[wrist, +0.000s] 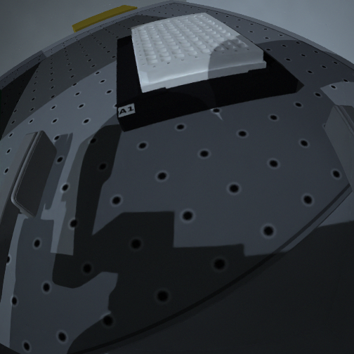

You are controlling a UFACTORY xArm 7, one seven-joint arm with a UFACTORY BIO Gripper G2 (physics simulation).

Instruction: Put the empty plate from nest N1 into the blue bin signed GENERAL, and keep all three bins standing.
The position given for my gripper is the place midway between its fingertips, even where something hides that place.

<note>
In view: my gripper (pixel 186 120), a plate (pixel 179 50) and a black nest (pixel 196 96).
</note>
